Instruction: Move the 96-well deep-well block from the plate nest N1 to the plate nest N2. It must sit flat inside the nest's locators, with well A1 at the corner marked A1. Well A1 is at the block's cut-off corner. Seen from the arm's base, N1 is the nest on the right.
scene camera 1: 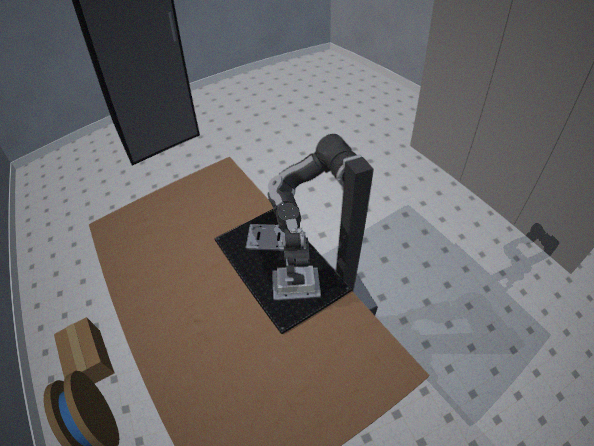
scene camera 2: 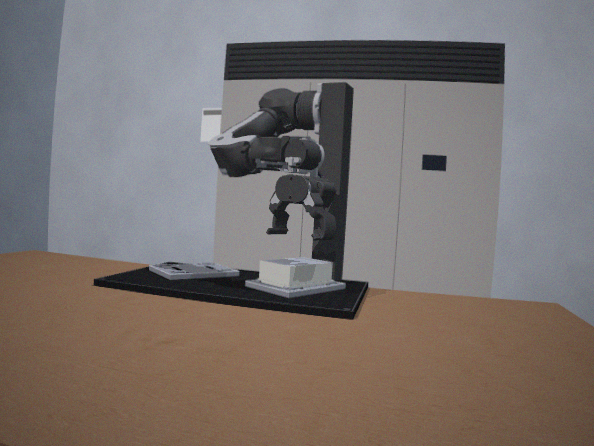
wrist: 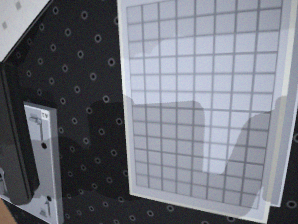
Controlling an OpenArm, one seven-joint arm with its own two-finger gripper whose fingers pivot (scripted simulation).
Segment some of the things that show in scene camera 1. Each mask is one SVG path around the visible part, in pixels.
My gripper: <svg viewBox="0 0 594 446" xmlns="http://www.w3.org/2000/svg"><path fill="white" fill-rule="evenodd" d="M305 232L303 232L304 247L286 248L284 246L287 276L292 277L294 280L288 281L288 285L305 284L304 275L295 273L293 265L295 264L296 267L308 267L310 265L309 243Z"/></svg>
A deep-well block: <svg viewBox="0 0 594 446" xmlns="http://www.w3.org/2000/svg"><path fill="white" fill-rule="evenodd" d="M313 266L294 267L295 273L304 275L304 285L287 285L287 281L294 281L293 278L287 276L287 268L277 268L278 294L315 292Z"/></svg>
